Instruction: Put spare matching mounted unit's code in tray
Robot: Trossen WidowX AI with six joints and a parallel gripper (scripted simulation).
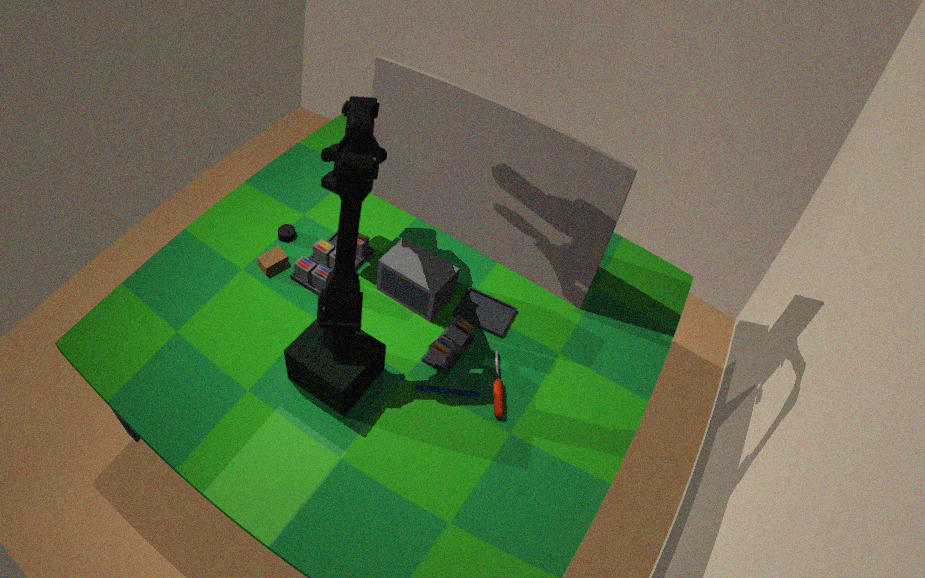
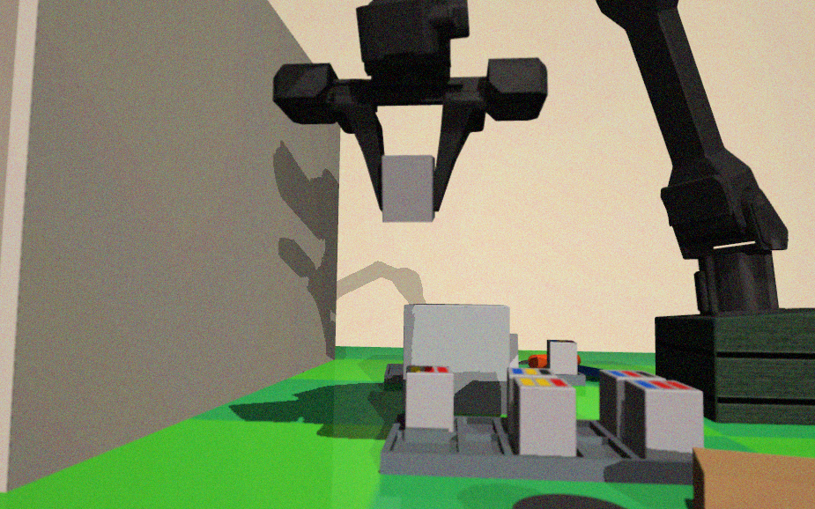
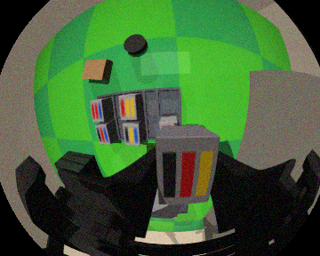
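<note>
Right now the dark flat tray is 90 mm ahead of my gripper tip, 380 mm to the right of it and 160 mm below it. Also, from my gripper tip: grey mounted unit 10 mm ahead, 220 mm to the right, 120 mm below; black puck 110 mm behind, 140 mm to the left, 160 mm below; grey spare block 30 mm above.
</note>
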